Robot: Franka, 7 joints.
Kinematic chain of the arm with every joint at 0, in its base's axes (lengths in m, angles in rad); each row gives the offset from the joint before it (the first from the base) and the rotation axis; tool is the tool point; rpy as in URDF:
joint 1: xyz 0 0 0.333 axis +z
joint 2: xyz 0 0 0 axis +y
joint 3: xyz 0 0 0.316 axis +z
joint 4: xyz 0.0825 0 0 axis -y
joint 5: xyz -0.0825 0 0.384 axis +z
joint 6: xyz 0 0 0 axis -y
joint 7: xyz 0.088 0 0 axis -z
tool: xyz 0 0 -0.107 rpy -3.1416 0 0
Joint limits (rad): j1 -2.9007..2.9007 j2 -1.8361..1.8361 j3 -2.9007..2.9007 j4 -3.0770..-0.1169 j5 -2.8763..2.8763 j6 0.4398..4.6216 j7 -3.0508..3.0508
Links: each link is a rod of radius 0.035 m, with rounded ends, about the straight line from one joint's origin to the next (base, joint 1, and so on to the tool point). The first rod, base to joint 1, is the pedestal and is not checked.
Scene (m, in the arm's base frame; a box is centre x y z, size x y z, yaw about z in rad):
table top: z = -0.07
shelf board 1: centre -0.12 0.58 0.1 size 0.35 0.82 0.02 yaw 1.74
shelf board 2: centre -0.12 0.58 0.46 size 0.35 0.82 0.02 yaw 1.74
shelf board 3: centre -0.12 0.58 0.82 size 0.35 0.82 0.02 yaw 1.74
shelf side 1: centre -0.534 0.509 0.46 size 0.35 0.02 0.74 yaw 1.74
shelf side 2: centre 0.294 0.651 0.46 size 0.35 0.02 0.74 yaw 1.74
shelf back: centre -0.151 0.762 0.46 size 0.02 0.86 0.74 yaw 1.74
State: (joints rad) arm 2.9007 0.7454 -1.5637 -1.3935 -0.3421 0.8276 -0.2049
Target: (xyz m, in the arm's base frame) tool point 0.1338 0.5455 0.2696
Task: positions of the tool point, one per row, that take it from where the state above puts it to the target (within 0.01 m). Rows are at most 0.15 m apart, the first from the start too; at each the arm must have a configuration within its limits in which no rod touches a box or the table.
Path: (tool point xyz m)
1: 0.0392 0.4472 0.5738
2: 0.1280 0.3622 0.5496
3: 0.1755 0.2570 0.5308
4: 0.1796 0.1501 0.5121
5: 0.1456 0.0578 0.4891
6: 0.0845 -0.0080 0.4587
7: 0.1401 0.0574 0.4561
8: 0.1806 0.1406 0.4238
9: 0.1949 0.2307 0.3601
10: 0.1733 0.3143 0.2696
11: 0.1738 0.3922 0.2644
12: 0.1606 0.4703 0.2642
13: 0.1338 0.5455 0.2696

